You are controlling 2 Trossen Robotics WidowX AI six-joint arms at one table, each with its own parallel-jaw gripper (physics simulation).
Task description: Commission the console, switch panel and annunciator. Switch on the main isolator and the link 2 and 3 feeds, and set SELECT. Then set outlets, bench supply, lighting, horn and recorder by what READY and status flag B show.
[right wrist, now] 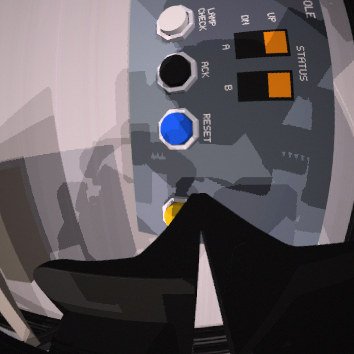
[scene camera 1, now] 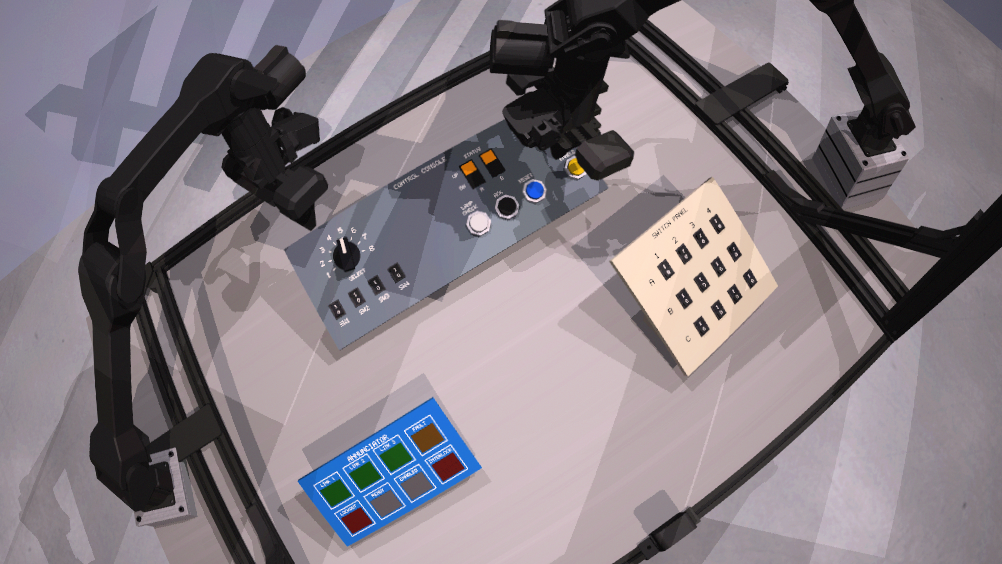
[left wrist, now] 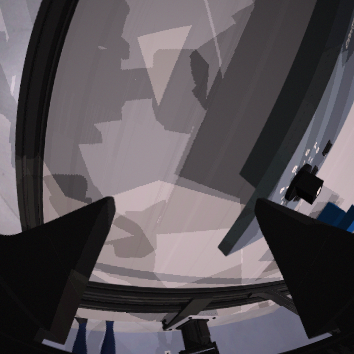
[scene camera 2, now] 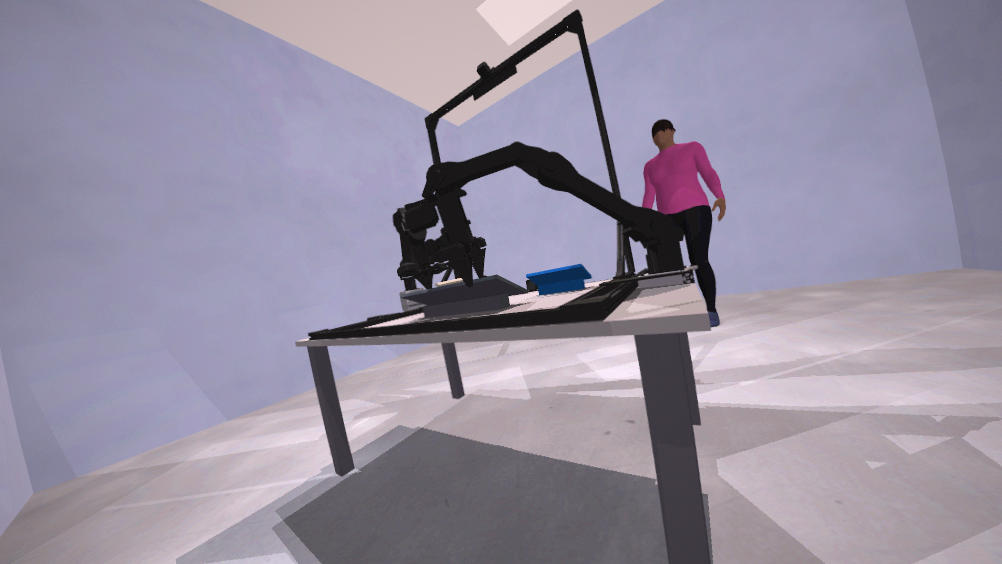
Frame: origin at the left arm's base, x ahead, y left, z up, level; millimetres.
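Seen in the pictures: left gripper, fingertip midpoint: [left wrist: 185, 204] [scene camera 2: 476, 282]; right gripper, fingertip midpoint: [right wrist: 197, 199] [scene camera 1: 557, 157]; left arm's base, origin of the base link: [scene camera 1: 155, 487] [left wrist: 191, 323] [scene camera 2: 667, 270]; right arm's base, origin of the base link: [scene camera 1: 871, 136] [scene camera 2: 411, 290].
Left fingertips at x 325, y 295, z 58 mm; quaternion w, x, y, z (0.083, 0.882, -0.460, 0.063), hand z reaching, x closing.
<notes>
Pixels of each thing's top centre, then the offset from my left fingertips to it. "spot": a spot on its surface instead.
- SELECT knob, middle of its top: [left wrist: 322, 198] [scene camera 1: 342, 248] dx +61, dy -86, dz +15 mm
- Status flags A, surface spot: [right wrist: 275, 42] spot: dx +243, dy -21, dz -3 mm
- B, surface spot: [right wrist: 279, 85] spot: dx +272, dy -14, dz -3 mm
- blue annunciator, middle of its top: [scene camera 1: 376, 464] [scene camera 2: 555, 268] dx +31, dy -354, dz -3 mm
- READY, surface spot: [scene camera 1: 387, 502] spot: dx +22, dy -395, dz -37 mm
- cream switch panel, surface spot: [scene camera 1: 690, 357] spot: dx +415, dy -346, dz -41 mm
- yellow ENABLE button, middle of its top: [right wrist: 178, 220] [scene camera 1: 576, 163] dx +378, dy -56, dz -18 mm
- White LAMP CHECK, middle of its top: [right wrist: 172, 13] [scene camera 1: 478, 219] dx +232, dy -92, dz -18 mm
- black ACK, middle of its top: [right wrist: 174, 65] [scene camera 1: 506, 203] dx +273, dy -82, dz -18 mm
- blue RESET, middle of its top: [right wrist: 176, 127] [scene camera 1: 534, 187] dx +314, dy -72, dz -18 mm
The grey console [scene camera 1: 434, 252] [right wrist: 220, 165] has a SELECT knob [scene camera 1: 344, 253] pointing at about 5. Status flags A [right wrist: 275, 42] and B [right wrist: 279, 85] show orange at UP. SW1 to SW4 positions are too small to tell. The blue annunciator [scene camera 1: 326, 470] [scene camera 2: 560, 276] shows dim lamps, READY [scene camera 1: 387, 502] grey. The cream switch panel [scene camera 1: 690, 357] carries small rockers, positions unclear. My right gripper [scene camera 1: 560, 147] [right wrist: 197, 199] is shut, empty, over the yellow ENABLE button [scene camera 1: 574, 166] [right wrist: 172, 215], partly hiding it. My left gripper [scene camera 1: 308, 217] [left wrist: 185, 204] is open, empty, near the console's upper left edge.
White LAMP CHECK [scene camera 1: 478, 222] [right wrist: 174, 21], black ACK [scene camera 1: 506, 206] [right wrist: 176, 72] and blue RESET [scene camera 1: 534, 189] [right wrist: 176, 128] buttons line the console beside ENABLE. Black rails frame the table. A person in pink [scene camera 2: 680, 175] stands behind it in scene camera 2.
</notes>
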